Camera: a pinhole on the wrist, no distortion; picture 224 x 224 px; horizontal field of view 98.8 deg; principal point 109.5 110.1 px. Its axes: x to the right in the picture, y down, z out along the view. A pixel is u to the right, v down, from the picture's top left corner.
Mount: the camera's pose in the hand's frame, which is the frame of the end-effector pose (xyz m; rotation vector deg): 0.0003 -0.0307 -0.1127 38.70 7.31 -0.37
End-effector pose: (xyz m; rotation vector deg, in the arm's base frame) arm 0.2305 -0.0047 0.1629 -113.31 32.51 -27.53
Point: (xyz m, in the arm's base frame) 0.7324 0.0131 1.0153
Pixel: 180.1 12.3
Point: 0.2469 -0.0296 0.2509
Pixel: 140.5 122.8
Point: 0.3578 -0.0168 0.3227
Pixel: 167.4 93.2
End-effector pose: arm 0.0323 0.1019 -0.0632 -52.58 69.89 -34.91
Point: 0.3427 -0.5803 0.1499
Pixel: 187.5 71.9
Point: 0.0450 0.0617 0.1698
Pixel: 60.7 78.2
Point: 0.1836 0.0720 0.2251
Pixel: 75.0 103.7
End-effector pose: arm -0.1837 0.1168 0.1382 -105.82 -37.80 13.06
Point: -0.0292 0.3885 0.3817
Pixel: 201.2 97.2
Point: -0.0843 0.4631 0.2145
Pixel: 178.0 151.1
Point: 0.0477 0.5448 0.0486
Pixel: outside the picture
